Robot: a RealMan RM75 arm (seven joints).
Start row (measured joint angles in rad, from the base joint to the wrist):
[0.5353, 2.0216, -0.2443, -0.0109, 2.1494, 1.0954, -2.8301]
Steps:
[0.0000, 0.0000, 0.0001, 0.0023, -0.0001, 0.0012, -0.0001]
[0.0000, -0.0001, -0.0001, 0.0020, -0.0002, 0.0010, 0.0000]
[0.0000, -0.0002, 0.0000, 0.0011, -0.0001, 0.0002, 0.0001]
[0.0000, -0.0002, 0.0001, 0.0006, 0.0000, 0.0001, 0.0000]
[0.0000, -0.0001, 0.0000, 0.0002, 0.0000, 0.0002, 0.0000]
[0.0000, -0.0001, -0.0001, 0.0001, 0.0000, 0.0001, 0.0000]
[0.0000, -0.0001, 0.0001, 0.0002, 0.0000, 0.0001, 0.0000]
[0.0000, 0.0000, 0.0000, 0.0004, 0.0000, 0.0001, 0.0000]
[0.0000, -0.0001, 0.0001, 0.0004, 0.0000, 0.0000, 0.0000]
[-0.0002, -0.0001, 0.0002, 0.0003, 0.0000, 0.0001, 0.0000]
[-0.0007, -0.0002, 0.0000, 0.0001, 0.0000, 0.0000, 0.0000]
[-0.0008, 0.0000, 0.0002, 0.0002, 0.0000, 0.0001, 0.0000]
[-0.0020, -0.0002, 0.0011, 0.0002, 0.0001, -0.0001, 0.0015]
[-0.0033, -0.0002, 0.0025, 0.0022, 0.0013, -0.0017, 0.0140]
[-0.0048, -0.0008, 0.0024, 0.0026, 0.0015, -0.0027, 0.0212]
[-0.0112, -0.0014, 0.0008, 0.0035, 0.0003, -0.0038, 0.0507]
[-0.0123, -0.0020, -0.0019, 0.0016, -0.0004, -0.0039, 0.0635]
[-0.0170, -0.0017, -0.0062, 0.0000, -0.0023, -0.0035, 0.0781]
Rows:
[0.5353, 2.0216, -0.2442, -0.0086, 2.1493, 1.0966, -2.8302]
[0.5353, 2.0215, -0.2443, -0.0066, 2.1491, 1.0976, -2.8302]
[0.5353, 2.0213, -0.2443, -0.0055, 2.1490, 1.0978, -2.8301]
[0.5353, 2.0211, -0.2442, -0.0049, 2.1490, 1.0979, -2.8301]
[0.5353, 2.0210, -0.2442, -0.0047, 2.1490, 1.0981, -2.8301]
[0.5353, 2.0209, -0.2443, -0.0046, 2.1490, 1.0982, -2.8301]
[0.5353, 2.0208, -0.2442, -0.0044, 2.1490, 1.0983, -2.8301]
[0.5353, 2.0208, -0.2442, -0.0040, 2.1490, 1.0984, -2.8301]
[0.5353, 2.0207, -0.2441, -0.0036, 2.1490, 1.0984, -2.8301]
[0.5351, 2.0206, -0.2439, -0.0033, 2.1490, 1.0985, -2.8301]
[0.5344, 2.0204, -0.2439, -0.0032, 2.1490, 1.0985, -2.8301]
[0.5336, 2.0204, -0.2437, -0.0030, 2.1490, 1.0986, -2.8301]
[0.5316, 2.0202, -0.2426, -0.0028, 2.1491, 1.0985, -2.8286]
[0.5283, 2.0200, -0.2401, -0.0006, 2.1504, 1.0968, -2.8146]
[0.5235, 2.0192, -0.2377, 0.0020, 2.1519, 1.0941, -2.7934]
[0.5123, 2.0178, -0.2369, 0.0055, 2.1522, 1.0903, -2.7427]
[0.5000, 2.0158, -0.2388, 0.0071, 2.1518, 1.0864, -2.6792]
[0.4830, 2.0141, -0.2450, 0.0071, 2.1495, 1.0829, -2.6011]

